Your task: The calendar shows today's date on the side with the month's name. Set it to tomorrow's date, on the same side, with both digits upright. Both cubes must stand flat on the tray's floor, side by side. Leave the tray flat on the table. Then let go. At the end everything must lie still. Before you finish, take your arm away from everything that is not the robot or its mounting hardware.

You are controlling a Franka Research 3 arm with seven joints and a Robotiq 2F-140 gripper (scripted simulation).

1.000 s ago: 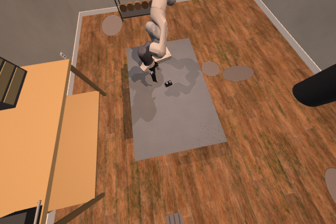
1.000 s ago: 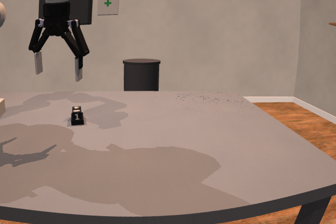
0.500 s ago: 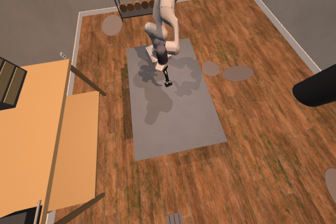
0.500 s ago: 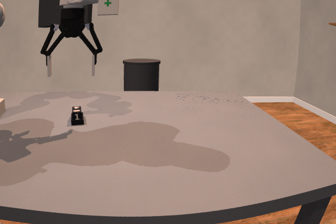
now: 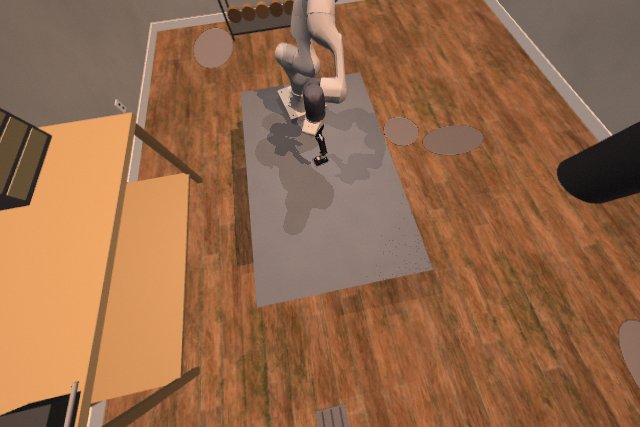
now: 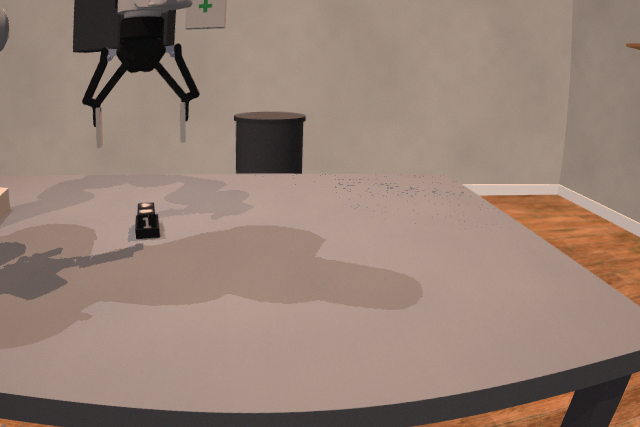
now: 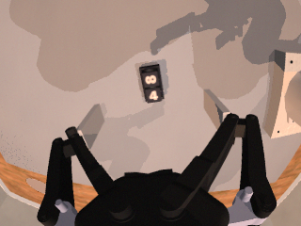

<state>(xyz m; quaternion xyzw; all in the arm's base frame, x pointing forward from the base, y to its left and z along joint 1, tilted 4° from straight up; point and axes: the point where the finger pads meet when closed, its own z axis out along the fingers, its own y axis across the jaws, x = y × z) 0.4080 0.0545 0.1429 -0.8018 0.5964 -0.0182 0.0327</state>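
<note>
Now: the tray 1 cm to the left of my hand and 16 cm below it.
</note>
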